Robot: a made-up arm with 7 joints.
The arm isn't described. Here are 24 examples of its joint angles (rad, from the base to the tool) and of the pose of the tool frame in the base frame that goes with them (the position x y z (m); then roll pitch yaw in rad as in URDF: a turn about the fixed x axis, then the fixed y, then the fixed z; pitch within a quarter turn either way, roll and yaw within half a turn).
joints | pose
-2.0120 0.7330 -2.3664 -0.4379 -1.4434 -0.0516 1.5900 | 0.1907 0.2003 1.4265 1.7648 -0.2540 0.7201
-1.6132 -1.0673 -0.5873 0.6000 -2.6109 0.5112 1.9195 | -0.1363 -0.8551 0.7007 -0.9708 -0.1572 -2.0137
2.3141 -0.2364 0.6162 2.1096 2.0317 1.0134 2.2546 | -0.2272 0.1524 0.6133 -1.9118 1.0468 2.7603
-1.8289 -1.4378 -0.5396 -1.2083 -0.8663 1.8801 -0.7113 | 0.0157 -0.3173 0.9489 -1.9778 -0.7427 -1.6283
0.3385 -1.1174 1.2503 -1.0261 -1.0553 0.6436 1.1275 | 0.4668 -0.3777 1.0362 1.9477 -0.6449 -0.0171
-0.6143 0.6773 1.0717 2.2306 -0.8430 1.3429 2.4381 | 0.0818 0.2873 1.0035 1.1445 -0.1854 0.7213
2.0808 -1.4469 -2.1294 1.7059 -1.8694 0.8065 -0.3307 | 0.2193 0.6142 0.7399 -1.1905 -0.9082 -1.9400
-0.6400 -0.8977 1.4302 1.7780 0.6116 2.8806 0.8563 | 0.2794 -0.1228 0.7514 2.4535 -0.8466 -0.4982
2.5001 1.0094 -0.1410 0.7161 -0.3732 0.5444 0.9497 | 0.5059 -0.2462 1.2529 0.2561 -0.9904 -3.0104
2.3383 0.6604 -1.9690 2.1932 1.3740 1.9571 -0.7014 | 0.2232 0.0150 0.6830 1.6892 0.1742 1.0573
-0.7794 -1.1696 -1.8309 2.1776 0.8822 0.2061 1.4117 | -0.3053 -0.3303 0.7972 1.8512 0.6320 -2.5834
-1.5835 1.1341 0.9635 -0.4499 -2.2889 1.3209 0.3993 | -0.1315 0.7137 0.7198 2.2859 -1.0725 2.1099
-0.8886 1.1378 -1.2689 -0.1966 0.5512 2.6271 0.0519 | -0.4553 0.3914 0.8571 2.6457 -0.3079 1.0275
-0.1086 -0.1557 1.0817 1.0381 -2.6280 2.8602 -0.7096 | 0.0229 0.1205 1.2094 3.0596 0.0847 0.9078
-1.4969 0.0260 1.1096 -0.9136 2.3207 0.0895 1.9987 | -0.3916 0.1818 1.4135 1.5651 -0.1776 2.3334
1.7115 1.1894 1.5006 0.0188 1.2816 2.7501 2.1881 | 0.0452 -0.5102 0.9335 -0.5240 -0.6803 1.4593
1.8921 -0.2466 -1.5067 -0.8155 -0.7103 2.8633 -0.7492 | -0.2178 0.0019 1.1053 2.2575 -0.3938 2.8335
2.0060 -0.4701 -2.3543 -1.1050 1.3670 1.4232 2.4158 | -0.3910 0.2502 1.1405 0.9077 -0.4732 -2.8865
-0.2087 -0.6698 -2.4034 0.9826 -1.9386 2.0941 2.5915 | 0.3128 -0.4523 1.0703 -0.2107 0.1979 -1.1883
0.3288 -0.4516 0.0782 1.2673 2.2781 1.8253 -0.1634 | 0.4080 0.1184 0.7879 2.2931 -0.5707 0.1294
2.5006 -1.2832 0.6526 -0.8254 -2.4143 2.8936 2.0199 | -0.2855 0.2791 0.9939 -0.2008 0.3295 -2.3509
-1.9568 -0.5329 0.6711 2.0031 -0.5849 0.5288 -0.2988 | -0.0656 -0.5474 0.7452 2.4961 0.5251 1.5561
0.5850 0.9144 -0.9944 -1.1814 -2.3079 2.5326 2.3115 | -0.3716 -0.0061 0.9649 -2.0509 -1.2398 0.9635
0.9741 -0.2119 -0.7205 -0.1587 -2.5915 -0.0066 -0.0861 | -0.0125 0.2311 1.4411 0.3022 0.2742 -1.5008
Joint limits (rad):
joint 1: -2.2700..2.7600
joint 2: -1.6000..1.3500
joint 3: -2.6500..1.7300
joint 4: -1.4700..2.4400
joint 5: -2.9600..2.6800
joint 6: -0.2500..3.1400
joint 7: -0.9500..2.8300
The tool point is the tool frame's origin. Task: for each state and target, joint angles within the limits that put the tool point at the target. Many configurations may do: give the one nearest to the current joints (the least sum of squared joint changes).
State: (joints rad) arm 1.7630 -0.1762 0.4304 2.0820 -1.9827 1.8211 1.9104
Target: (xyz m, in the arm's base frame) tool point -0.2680 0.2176 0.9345
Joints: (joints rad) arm 1.6568 -0.1469 0.3528 2.0222 -1.9318 1.8665 1.9048
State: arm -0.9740 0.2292 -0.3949 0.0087 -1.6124 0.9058 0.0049
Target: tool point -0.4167 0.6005 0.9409
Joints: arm -0.9032 1.0077 -0.1912 -0.1324 -1.5065 0.7123 -0.0030
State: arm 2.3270 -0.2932 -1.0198 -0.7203 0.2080 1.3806 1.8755
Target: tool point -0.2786 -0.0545 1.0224
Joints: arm 2.0909 -0.6341 -1.2624 -1.1689 0.0066 1.6628 1.8681
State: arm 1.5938 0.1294 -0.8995 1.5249 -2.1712 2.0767 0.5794
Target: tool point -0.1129 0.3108 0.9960
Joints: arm 1.9401 0.0522 -0.5083 1.8281 -2.3530 2.0720 0.6237
